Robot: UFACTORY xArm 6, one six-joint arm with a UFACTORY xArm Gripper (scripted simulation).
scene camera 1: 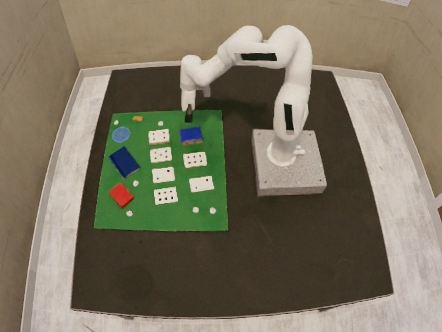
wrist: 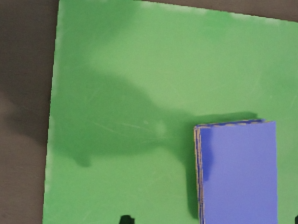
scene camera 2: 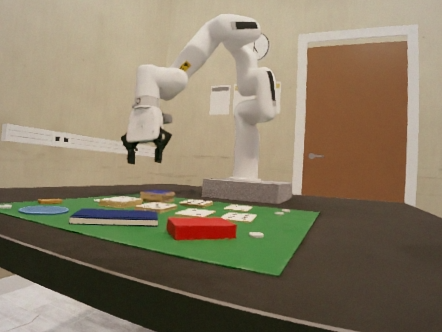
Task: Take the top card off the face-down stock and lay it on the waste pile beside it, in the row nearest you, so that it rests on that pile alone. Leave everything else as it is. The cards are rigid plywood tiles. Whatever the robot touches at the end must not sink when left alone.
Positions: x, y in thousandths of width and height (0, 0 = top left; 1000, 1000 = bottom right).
In view: the gripper (scene camera 2: 327, 492) and a red block (scene camera 2: 411, 688).
The wrist view does not show the red block: it is out of frame.
